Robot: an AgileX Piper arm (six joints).
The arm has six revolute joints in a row. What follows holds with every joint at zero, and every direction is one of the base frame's. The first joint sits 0.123 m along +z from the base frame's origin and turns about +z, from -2.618 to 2.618 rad. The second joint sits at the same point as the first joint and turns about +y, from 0 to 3.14 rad. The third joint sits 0.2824 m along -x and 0.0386 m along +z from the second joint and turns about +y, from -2.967 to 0 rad. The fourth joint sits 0.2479 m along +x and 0.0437 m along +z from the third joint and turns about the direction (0.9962, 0, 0.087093), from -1.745 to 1.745 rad. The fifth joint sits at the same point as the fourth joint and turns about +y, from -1.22 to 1.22 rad. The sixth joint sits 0.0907 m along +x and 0.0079 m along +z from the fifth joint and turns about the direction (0.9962, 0, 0.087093), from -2.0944 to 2.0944 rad. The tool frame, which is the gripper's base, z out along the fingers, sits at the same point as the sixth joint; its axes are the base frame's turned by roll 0, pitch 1.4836 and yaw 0 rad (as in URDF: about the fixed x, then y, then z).
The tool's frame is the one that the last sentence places.
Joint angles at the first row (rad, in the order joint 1, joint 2, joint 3, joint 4, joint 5, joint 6):
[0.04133, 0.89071, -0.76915, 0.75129, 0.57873, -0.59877]
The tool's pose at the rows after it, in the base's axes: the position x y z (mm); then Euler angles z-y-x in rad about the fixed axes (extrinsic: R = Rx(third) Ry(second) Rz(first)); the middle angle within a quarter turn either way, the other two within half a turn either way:
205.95 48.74 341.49 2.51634 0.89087 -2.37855
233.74 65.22 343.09 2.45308 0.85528 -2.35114
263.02 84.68 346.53 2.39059 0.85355 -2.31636
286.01 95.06 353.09 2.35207 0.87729 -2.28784
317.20 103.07 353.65 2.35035 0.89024 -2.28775
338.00 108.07 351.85 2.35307 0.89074 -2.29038
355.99 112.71 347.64 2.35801 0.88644 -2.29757
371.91 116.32 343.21 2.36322 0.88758 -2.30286
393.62 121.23 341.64 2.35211 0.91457 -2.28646
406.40 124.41 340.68 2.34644 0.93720 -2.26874
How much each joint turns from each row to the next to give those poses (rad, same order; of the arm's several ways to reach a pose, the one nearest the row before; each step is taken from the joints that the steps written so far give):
[0.02635, 0.12417, -0.06978, 0.03372, -0.00954, -0.04982]
[0.06936, 0.11754, -0.07943, 0.00540, -0.04004, -0.02919]
[0.06930, 0.11702, -0.09302, 0.00000, -0.06475, -0.01293]
[0.02629, 0.08264, -0.08592, -0.00085, -0.04126, -0.00365]
[0.00568, 0.11150, -0.10537, -0.00122, -0.02120, 0.00009]
[0.00028, 0.07533, -0.07248, 0.00002, -0.00255, -0.00001]
[0.00083, 0.06690, -0.06106, -0.00203, 0.00000, -0.00004]
[0.00001, 0.05856, -0.05351, -0.00036, -0.00442, 0.00006]
[0.00238, 0.07542, -0.08226, 0.00490, -0.02463, -0.00001]
[0.00270, 0.04432, -0.04851, 0.01135, -0.02255, -0.00002]

